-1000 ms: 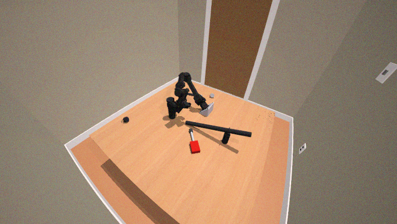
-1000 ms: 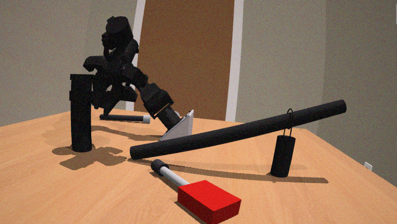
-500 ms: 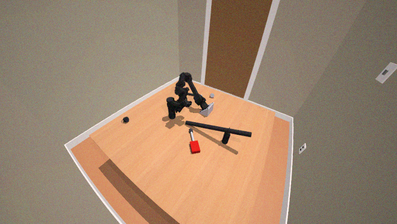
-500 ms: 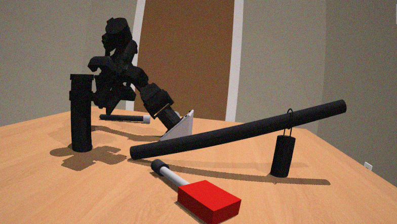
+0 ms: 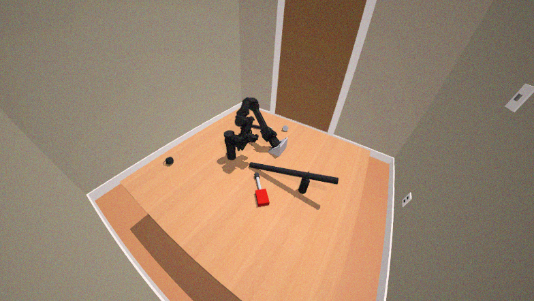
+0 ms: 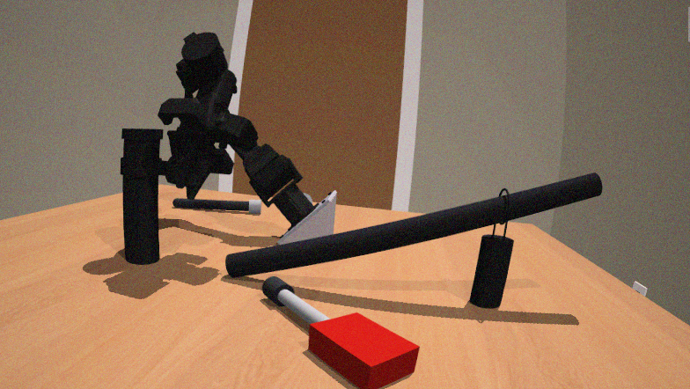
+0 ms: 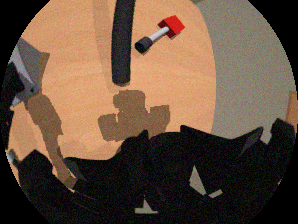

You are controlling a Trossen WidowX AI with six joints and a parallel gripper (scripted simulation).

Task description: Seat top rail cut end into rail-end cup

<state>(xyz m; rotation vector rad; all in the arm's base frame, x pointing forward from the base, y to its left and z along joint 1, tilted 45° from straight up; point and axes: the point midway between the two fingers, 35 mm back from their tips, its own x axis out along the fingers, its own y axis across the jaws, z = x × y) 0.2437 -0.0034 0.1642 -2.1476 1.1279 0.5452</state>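
Now: the red-headed mallet 9 cm ahead of my gripper tip, 21 cm to the left of it and 10 cm below it. The rest, counted from my gripper tip: short black line post (4 cm behind, 43 cm to the left, 1 cm below).
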